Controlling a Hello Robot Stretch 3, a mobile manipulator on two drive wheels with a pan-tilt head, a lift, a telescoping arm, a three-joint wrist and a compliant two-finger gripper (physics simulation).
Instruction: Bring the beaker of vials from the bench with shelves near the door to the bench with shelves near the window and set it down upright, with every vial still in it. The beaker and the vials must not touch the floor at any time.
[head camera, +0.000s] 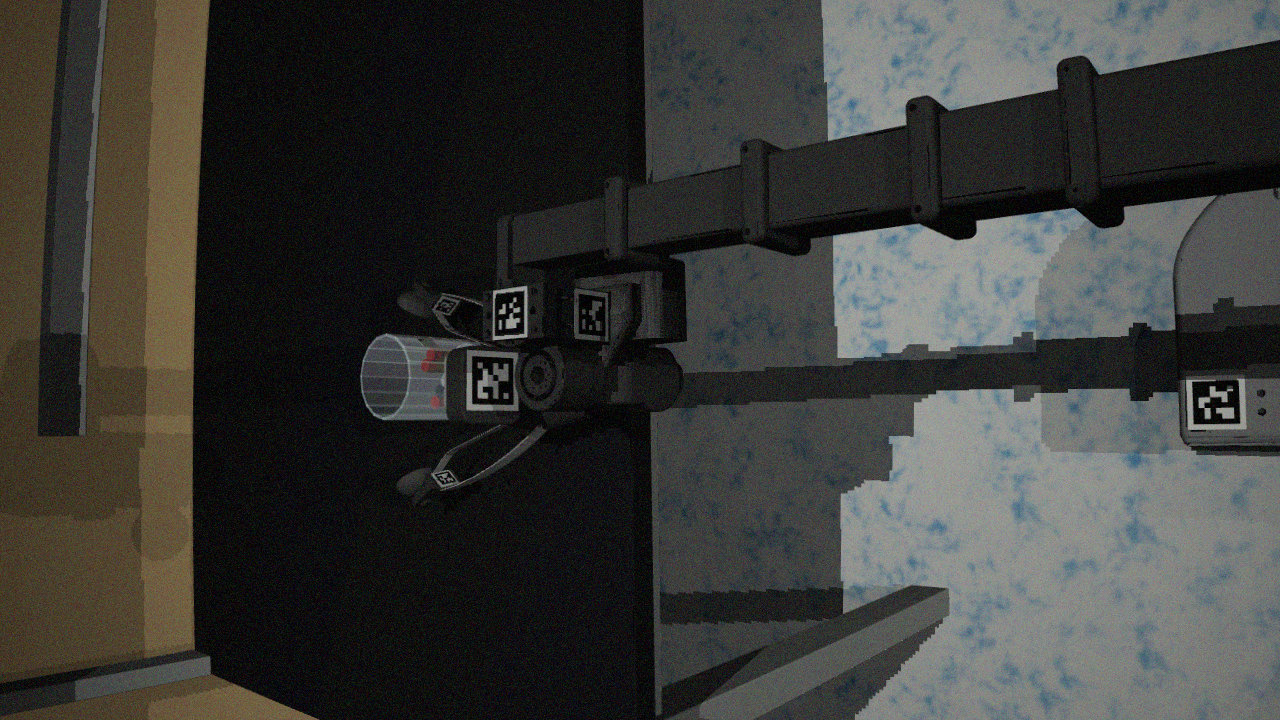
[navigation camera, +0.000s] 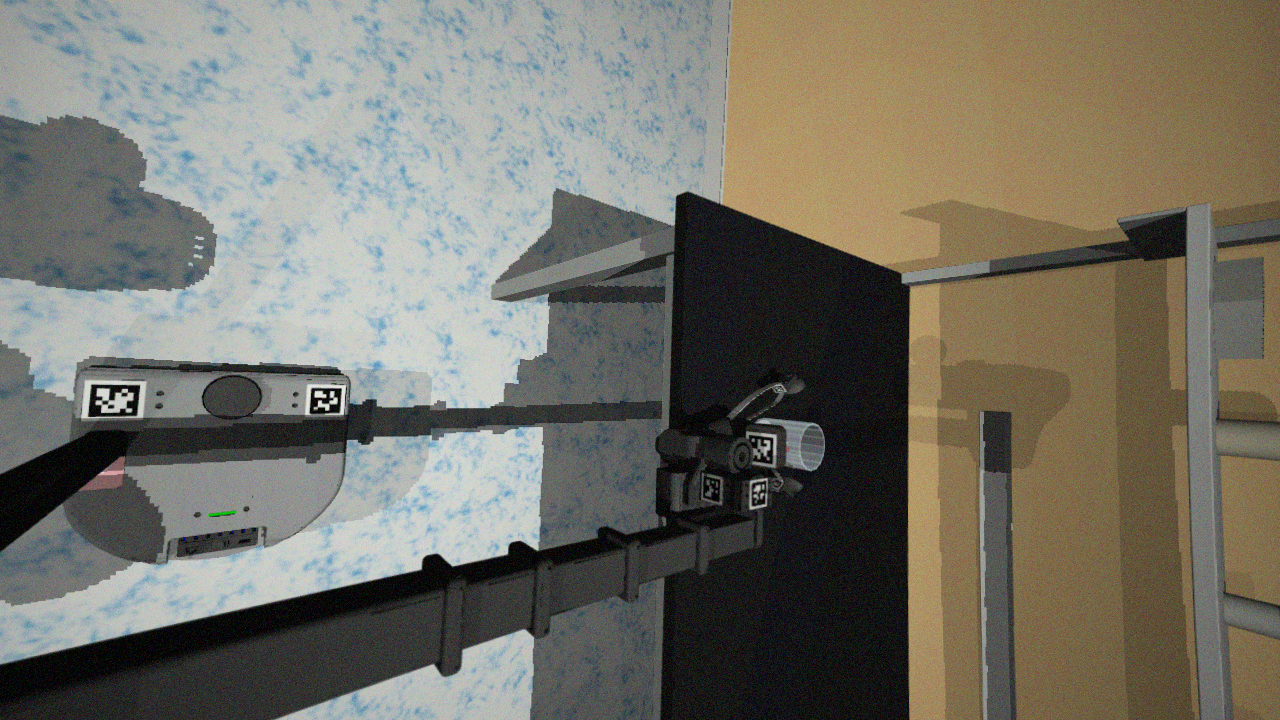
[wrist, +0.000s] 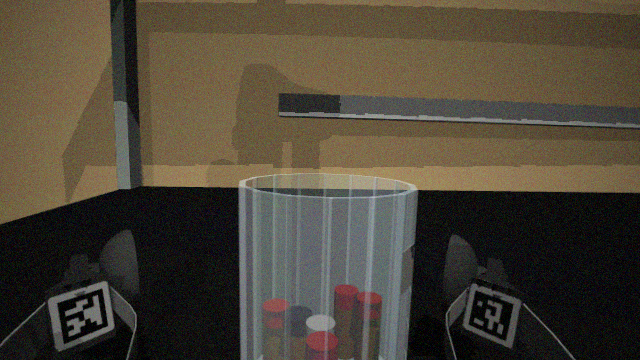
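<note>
The clear beaker (head camera: 386, 377) (navigation camera: 810, 445) (wrist: 327, 240) stands upright on the black bench top (head camera: 295, 555) (navigation camera: 787, 313) (wrist: 555, 240). Several vials (head camera: 430, 360) (wrist: 346, 320) with red, white and dark caps stand inside it; their lower parts are cut off in the wrist view. My gripper (head camera: 416, 392) (navigation camera: 791, 434) (wrist: 295, 262) is open, with one finger on each side of the beaker. Gaps show between both fingers and the glass, the smaller one at the right finger in the wrist view. The gripper body hides the beaker's base in the head view. The window bench is not identifiable.
A grey shelf upright (navigation camera: 1203, 465) (wrist: 125, 145) stands by the bench's rear. A grey horizontal bar (head camera: 67, 268) (navigation camera: 996, 555) (wrist: 450, 109) runs behind the bench, before the tan wall. My extended arm (head camera: 832, 165) (navigation camera: 501, 600) reaches over the bench's front edge. A slanted grey bench leg (head camera: 832, 653) (navigation camera: 572, 268) shows below.
</note>
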